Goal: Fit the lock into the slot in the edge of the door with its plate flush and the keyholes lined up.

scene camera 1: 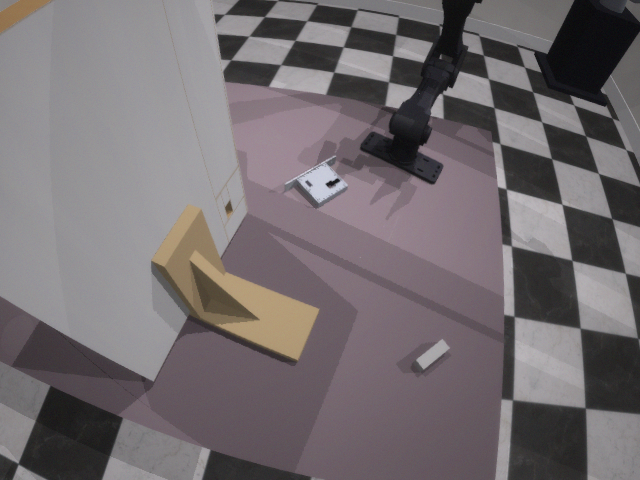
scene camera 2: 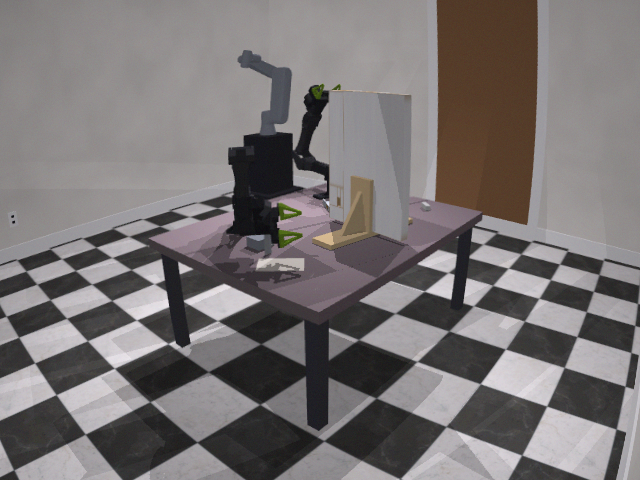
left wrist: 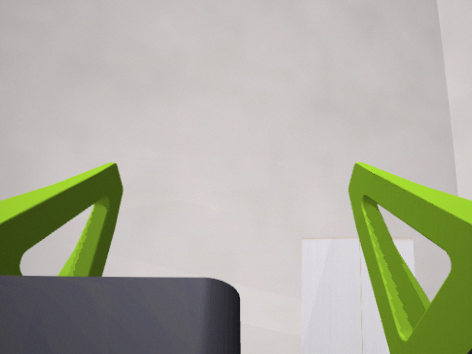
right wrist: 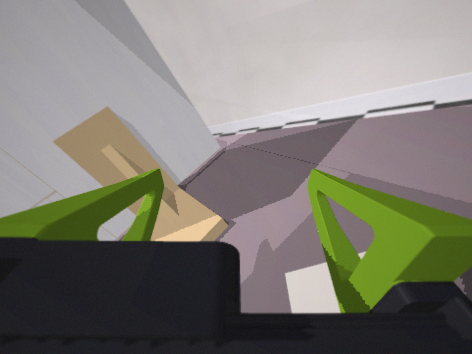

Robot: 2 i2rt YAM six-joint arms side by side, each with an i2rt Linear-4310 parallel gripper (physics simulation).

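Pixels of known places: left gripper, fingertip midpoint: [scene camera 2: 331, 84] [left wrist: 235, 175]; right gripper, fingertip midpoint: [scene camera 2: 302, 223] [right wrist: 235, 177]; left arm's base at its link origin: [scene camera 1: 401, 157].
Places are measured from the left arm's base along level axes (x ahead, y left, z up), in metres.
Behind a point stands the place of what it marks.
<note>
The lock [scene camera 1: 321, 184] {y -0.109, x 0.194, z 0.019 m} lies flat on the table in scene camera 1, keyhole side up, its long plate along the upper-left side, apart from the door. The white door [scene camera 1: 113, 155] {y -0.161, x 0.540, z 0.389 m} [scene camera 2: 369, 134] {y -0.199, x 0.555, z 0.386 m} [left wrist: 330, 295] {y -0.162, x 0.535, z 0.432 m} [right wrist: 45, 65] {y -0.200, x 0.549, z 0.309 m} stands upright; a small opening [scene camera 1: 229, 208] {y -0.197, x 0.381, z 0.083 m} [scene camera 2: 338, 196] {y -0.228, x 0.395, z 0.118 m} shows in its face near the edge. The slot in the edge is not visible. My left gripper [scene camera 2: 329, 87] {y 0.004, x -0.017, z 0.560 m} [left wrist: 235, 175] {y 0.004, x -0.017, z 0.560 m} is open and empty, high up near the door's top. My right gripper [scene camera 2: 301, 224] {y -0.528, x 0.641, z 0.126 m} [right wrist: 235, 177] {y -0.528, x 0.641, z 0.126 m} is open and empty, low over the table, left of the door's stand in scene camera 2.
A wooden stand [scene camera 1: 284, 325] {y -0.001, x 0.493, z 0.018 m} [scene camera 2: 367, 206] {y -0.215, x 0.570, z 0.118 m} [right wrist: 85, 145] {y -0.226, x 0.511, z 0.187 m} braces the door. A grey block [scene camera 2: 255, 242] {y -0.623, x 0.471, z 0.026 m} lies below the right gripper, behind a flat white plate [scene camera 2: 266, 262] {y -0.641, x 0.599, z 0.001 m} [right wrist: 310, 290] {y -0.544, x 0.637, z 0.001 m}. A white bar [scene camera 1: 432, 354] {y 0.246, x 0.407, z 0.022 m} [scene camera 2: 425, 206] {y 0.228, x 0.424, z 0.017 m} lies apart. A grey arm [scene camera 2: 280, 95] stands behind the table.
</note>
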